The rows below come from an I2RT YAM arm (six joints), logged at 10 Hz.
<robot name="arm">
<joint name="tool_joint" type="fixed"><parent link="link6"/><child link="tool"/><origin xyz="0 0 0" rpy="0 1.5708 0"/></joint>
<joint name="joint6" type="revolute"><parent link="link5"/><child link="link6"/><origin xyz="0.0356 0 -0.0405" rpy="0 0 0"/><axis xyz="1 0 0"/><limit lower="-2.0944" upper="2.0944"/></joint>
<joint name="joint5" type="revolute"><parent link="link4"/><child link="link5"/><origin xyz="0.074 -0.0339 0.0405" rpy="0 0 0"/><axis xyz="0 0 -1"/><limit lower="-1.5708" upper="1.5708"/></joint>
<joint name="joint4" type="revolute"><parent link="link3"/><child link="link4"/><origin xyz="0.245 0.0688 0.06" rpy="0 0 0"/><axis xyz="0 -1 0"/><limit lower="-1.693" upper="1.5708"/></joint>
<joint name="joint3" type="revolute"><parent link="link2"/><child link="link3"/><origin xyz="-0.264 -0.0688 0" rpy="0 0 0"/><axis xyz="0 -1 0"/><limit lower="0" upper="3.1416"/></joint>
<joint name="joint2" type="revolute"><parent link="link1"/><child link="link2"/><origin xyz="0.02 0.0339 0.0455" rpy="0 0 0"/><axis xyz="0 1 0"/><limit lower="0" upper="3.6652"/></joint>
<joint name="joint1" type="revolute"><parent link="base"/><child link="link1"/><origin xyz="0 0 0.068" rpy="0 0 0"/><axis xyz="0 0 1"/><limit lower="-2.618" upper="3.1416"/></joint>
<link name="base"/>
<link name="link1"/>
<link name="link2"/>
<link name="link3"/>
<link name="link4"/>
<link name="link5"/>
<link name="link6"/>
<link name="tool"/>
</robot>
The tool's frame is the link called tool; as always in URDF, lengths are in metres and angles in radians.
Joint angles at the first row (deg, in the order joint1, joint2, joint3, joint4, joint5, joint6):
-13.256 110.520 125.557 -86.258 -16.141 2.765
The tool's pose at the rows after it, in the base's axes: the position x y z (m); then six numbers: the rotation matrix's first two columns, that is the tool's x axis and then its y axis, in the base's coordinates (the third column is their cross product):
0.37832, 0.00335, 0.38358, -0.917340, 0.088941, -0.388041, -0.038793, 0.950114, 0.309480
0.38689, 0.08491, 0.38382, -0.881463, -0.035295, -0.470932, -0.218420, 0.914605, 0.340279
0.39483, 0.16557, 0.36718, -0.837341, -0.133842, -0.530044, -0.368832, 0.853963, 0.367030
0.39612, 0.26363, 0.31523, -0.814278, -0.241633, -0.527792, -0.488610, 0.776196, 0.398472
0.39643, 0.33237, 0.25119, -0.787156, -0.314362, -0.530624, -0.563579, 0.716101, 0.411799
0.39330, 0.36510, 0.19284, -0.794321, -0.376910, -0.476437, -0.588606, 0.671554, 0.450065
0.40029, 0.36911, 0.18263, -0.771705, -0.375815, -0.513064, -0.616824, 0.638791, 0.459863
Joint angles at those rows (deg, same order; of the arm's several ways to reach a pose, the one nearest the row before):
-1.147 110.583 125.575 -80.792 -17.868 4.252
10.742 111.656 125.646 -73.124 -18.524 7.857
21.213 115.591 125.820 -64.096 -18.829 10.852
32.250 123.895 125.774 -54.368 -18.982 14.087
38.676 132.966 125.797 -44.534 -19.267 15.136
41.430 140.070 125.666 -40.293 -22.261 15.224
41.168 141.710 125.668 -36.338 -23.791 14.240

